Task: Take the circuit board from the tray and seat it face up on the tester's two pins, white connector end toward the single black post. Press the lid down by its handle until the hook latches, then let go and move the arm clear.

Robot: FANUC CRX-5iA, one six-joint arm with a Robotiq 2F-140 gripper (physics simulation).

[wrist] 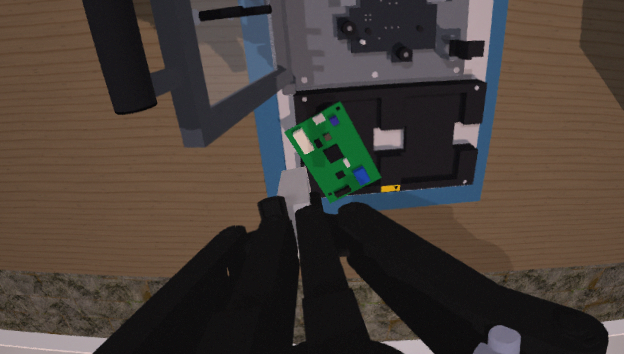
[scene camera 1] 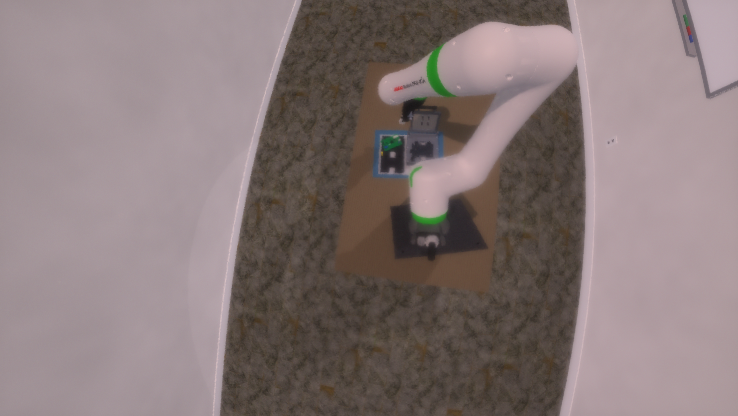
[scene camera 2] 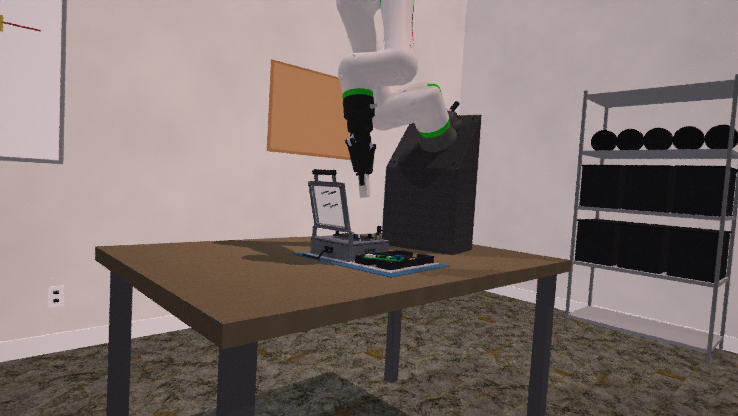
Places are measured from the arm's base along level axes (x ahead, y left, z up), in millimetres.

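Where they show: gripper, fingertip midpoint: (wrist: pixel 298 188) (scene camera 1: pixel 401 122) (scene camera 2: pixel 365 197); arm's base, origin of the base link: (scene camera 1: pixel 428 226) (scene camera 2: pixel 438 139).
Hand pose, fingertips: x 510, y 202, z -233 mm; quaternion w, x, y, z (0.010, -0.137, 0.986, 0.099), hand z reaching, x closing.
Observation:
Each offset is from my fingertips to the top centre of the thing. "pt": to the spot under its first point. Level surfaces: height alone.
The green circuit board @(dx -45, dy +49, dz -164 mm) (scene camera 1: pixel 391 143) (scene camera 2: pixel 383 257) (wrist: pixel 353 147) lies face up and skewed on one end of the black tray @(pt dx -169, dy +57, dz -184 mm) (scene camera 1: pixel 385 162) (scene camera 2: pixel 421 259) (wrist: pixel 430 172). Its long white connector is at the end nearer the lid side in the wrist view. The grey tester (scene camera 1: pixel 411 149) (scene camera 2: pixel 342 251) (wrist: pixel 337 75) stands beside the tray, with round black posts and a black latch piece @(pt dx -136, dy -92, dz -97 mm) (wrist: pixel 467 48). Its lid @(pt dx +38, dy -42, dz -31 mm) (scene camera 2: pixel 345 206) (wrist: pixel 187 100) stands open, black handle @(dx +74, dy -112, dz +74 mm) (scene camera 1: pixel 427 108) (scene camera 2: pixel 324 172) (wrist: pixel 122 60) on top. My gripper (scene camera 2: pixel 364 188) (wrist: pixel 298 188) is shut and empty, above the board's level.
A blue-edged mat @(dz -200 mm) (scene camera 1: pixel 376 155) (scene camera 2: pixel 390 274) (wrist: pixel 487 150) lies under tray and tester on the wooden table @(dz -202 mm) (scene camera 1: pixel 361 222) (scene camera 2: pixel 217 289) (wrist: pixel 540 200). A yellow tag @(pt dx -121, dy +88, dz -174 mm) (wrist: pixel 390 188) is at the tray's edge. The dark robot pedestal (scene camera 2: pixel 423 206) stands behind the tester in scene camera 2.

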